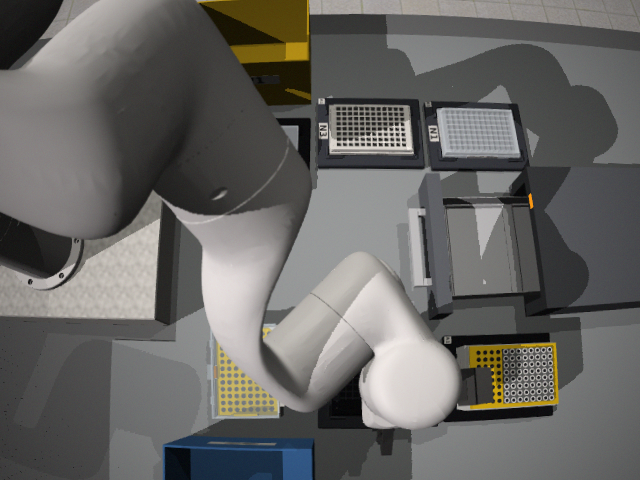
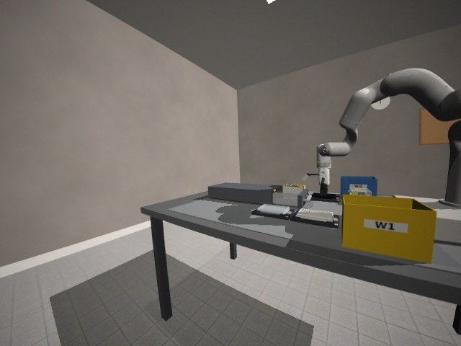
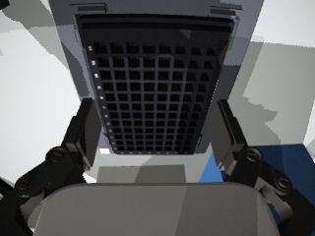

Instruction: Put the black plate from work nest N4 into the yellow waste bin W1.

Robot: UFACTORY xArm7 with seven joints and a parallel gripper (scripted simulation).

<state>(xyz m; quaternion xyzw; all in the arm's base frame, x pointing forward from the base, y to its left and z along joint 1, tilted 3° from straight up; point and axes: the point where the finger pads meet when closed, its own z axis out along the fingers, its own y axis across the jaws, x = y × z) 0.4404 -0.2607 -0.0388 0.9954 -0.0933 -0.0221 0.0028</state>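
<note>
Right now my hand is 20 mm above the black plate. Also, from my hand: work nest N4: 30 mm below; blue bin: 200 mm behind, 110 mm to the right; yellow tip rack: 160 mm ahead, 30 mm to the right, 20 mm above.
</note>
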